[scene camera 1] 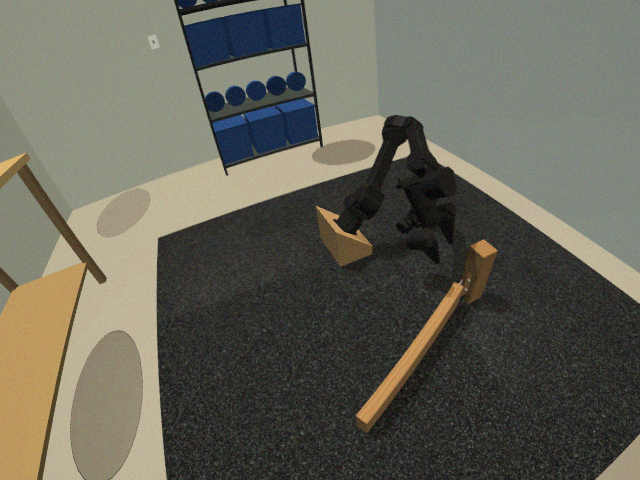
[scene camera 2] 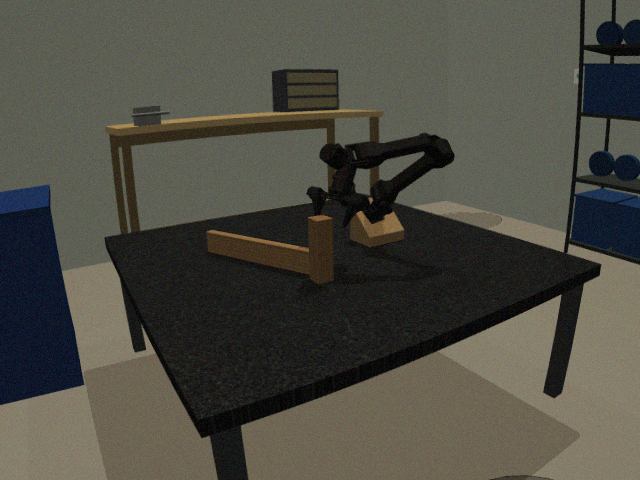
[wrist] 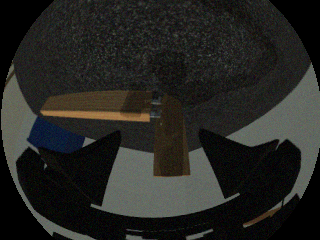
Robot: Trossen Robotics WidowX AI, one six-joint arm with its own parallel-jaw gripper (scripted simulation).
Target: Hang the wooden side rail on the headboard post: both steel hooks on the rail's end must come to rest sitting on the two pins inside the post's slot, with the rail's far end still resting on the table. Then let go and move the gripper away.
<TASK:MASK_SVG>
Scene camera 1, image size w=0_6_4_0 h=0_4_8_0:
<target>gripper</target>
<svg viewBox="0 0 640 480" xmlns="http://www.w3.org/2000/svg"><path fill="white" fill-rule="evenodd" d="M429 199L420 204L411 205L412 208L408 212L409 215L404 219L401 218L396 223L396 226L402 234L404 232L408 233L414 227L423 227L423 230L414 231L407 239L406 244L409 250L421 250L435 264L439 264L438 243L435 240L433 230L437 226L440 227L447 242L453 244L456 208L450 202L436 206L438 199Z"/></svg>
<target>wooden side rail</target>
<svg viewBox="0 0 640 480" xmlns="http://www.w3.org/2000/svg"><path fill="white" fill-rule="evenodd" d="M463 280L459 284L456 282L452 284L433 315L423 326L420 334L389 372L379 388L358 411L356 425L365 433L371 429L385 409L387 409L390 402L419 365L427 350L458 306L463 290Z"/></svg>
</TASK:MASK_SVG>
